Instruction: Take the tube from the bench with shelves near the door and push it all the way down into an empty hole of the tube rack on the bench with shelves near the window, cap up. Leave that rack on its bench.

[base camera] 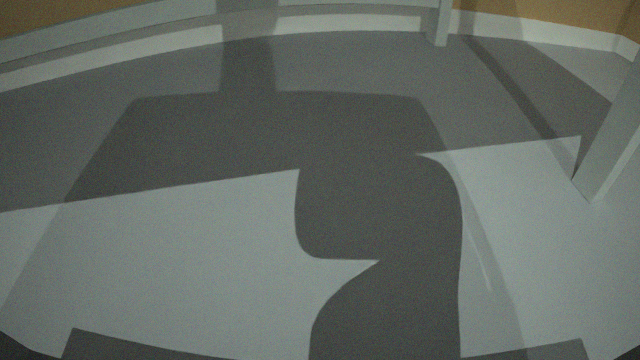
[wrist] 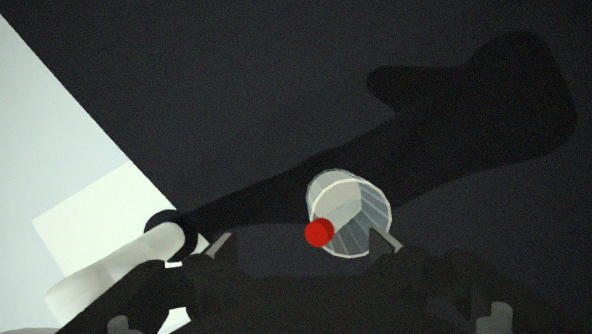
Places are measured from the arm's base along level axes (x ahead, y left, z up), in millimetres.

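Pixels of known places: gripper, fingertip midpoint: point(wrist: 303, 245); arm's base at its link origin: point(wrist: 169, 237).
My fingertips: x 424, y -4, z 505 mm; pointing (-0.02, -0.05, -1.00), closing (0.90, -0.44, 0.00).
Note:
For each thing: its top centre in the pictures, then the offset to it from my fingertips. Level surfaces: height alone.
- round red cap at its top centre: point(wrist: 320, 237) 10 mm ahead, 12 mm right, 29 mm down
- clear open beaker at its top centre: point(wrist: 351, 219) 38 mm ahead, 19 mm right, 50 mm down
- dark bench top at its surface level: 140 mm down
- floor at its surface level: 902 mm down
In the wrist view the tube, with a round red cap point(wrist: 319, 232) and a pale body, leans inside a clear open beaker point(wrist: 382, 212) on the dark bench top point(wrist: 225, 125). Its cap is up, at the beaker's lower left rim. My gripper point(wrist: 303, 245) is open with nothing between its fingers. From this view the cap shows between the fingertips, nearer the right one, and the right fingertip overlaps the beaker's lower right rim. How high the fingers are above the cap is hard to tell. The tube rack does not show in either view.
In the wrist view the bench edge runs diagonally at left, and a pale rounded cylinder point(wrist: 120, 260) with a dark ring lies at lower left. The arm's shadow crosses the bench top. In the base view pale legs point(base camera: 607, 135) point(base camera: 443, 25) stand on the floor point(base camera: 150, 250) at right and at the back.

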